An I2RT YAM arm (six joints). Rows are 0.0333 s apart.
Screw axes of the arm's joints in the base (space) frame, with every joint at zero. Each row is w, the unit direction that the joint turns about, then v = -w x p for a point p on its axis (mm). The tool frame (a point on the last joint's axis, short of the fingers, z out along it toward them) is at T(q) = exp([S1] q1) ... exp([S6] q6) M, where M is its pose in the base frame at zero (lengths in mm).
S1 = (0, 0, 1, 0, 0, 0)
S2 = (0, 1, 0, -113.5, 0, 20)
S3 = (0, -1, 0, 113.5, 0, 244)
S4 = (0, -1, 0, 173.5, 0, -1)
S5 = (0, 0, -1, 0, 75, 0)
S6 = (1, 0, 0, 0, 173.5, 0)
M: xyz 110.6 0 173.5 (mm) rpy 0 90 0 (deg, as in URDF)
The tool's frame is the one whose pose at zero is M.
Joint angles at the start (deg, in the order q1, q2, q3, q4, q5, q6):
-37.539, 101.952, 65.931, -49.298, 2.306, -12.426
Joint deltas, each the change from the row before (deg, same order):
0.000, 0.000, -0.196, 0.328, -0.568, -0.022
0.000, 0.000, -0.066, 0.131, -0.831, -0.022
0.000, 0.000, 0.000, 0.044, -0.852, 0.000
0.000, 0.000, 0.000, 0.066, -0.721, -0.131
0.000, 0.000, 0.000, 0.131, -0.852, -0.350
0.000, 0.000, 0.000, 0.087, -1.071, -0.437
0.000, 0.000, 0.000, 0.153, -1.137, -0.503
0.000, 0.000, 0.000, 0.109, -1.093, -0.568
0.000, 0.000, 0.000, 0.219, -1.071, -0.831
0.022, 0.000, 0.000, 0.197, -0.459, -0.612
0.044, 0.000, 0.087, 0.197, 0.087, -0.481
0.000, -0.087, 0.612, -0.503, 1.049, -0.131
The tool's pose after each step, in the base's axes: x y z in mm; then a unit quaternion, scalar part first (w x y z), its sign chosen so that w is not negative. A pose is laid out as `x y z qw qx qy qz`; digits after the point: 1 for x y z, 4 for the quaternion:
250.7 -194.0 166.2 0.0317 0.2176 0.9750 -0.0315
251.0 -193.6 166.0 0.0352 0.2172 0.9752 -0.0252
251.4 -193.2 166.0 0.0387 0.2168 0.9753 -0.0186
251.8 -192.9 166.0 0.0419 0.2155 0.9755 -0.0132
252.3 -192.7 166.0 0.0460 0.2121 0.9761 -0.0071
252.8 -192.2 166.0 0.0507 0.2079 0.9768 0.0009
253.5 -191.9 166.1 0.0562 0.2031 0.9775 0.0090
254.1 -191.5 166.2 0.0612 0.1977 0.9782 0.0169
254.8 -191.2 166.3 0.0672 0.1899 0.9792 0.0239
255.3 -191.1 166.4 0.0706 0.1842 0.9800 0.0264
256.0 -191.3 166.8 0.0726 0.1796 0.9808 0.0243
256.5 -192.6 169.7 0.0700 0.1789 0.9812 0.0153

